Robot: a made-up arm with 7 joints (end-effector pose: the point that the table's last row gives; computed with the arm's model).
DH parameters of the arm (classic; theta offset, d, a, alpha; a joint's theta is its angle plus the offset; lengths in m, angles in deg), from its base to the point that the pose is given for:
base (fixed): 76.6 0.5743 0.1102 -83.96
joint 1: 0 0.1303 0.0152 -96.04
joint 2: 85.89 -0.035 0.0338 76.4
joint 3: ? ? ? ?
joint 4: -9.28 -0.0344 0.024 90
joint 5: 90 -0.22 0.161 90
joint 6: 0 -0.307 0.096 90
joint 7: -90 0.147 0.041 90
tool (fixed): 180 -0.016 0 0
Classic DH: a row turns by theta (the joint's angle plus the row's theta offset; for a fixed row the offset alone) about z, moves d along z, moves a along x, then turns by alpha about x.
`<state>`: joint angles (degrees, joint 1 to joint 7).
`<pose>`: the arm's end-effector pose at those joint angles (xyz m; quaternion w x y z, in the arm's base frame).
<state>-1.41 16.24 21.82 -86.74 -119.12 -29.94 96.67</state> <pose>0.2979 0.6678 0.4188 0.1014 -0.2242 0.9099 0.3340</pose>
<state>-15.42 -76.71 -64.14 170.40 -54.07 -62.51 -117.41</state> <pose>-0.5711 0.5394 0.2298 0.0910 0.4854 0.7692 -0.4055</pose>
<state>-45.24 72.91 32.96 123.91 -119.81 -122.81 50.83</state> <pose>0.1228 0.5250 1.0860 0.1336 0.5460 -0.6361 -0.5286</pose>
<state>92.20 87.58 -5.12 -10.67 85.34 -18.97 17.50</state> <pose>-0.3360 0.4589 0.2890 0.6159 -0.4632 0.1790 -0.6116</pose>
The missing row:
joint 3: 0 0.2653 -0.2603 -76.4
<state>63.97 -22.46 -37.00 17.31 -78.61 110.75 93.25</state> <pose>-0.0752 -0.0157 0.2130 0.3516 0.8643 -0.2880 0.2154</pose>
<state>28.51 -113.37 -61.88 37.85 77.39 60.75 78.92</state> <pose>-0.1003 -0.5426 0.3855 0.8761 0.3726 0.2263 0.2061</pose>
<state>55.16 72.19 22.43 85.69 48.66 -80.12 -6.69</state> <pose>0.2455 0.8279 0.3483 0.3112 0.0661 0.4890 -0.8122</pose>
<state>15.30 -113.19 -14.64 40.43 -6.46 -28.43 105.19</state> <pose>0.0441 -0.4600 0.3370 0.3612 0.4009 -0.7007 0.4667</pose>
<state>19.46 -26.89 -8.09 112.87 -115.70 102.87 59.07</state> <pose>-0.3803 -0.1444 0.4819 0.2499 0.0744 -0.8818 0.3931</pose>
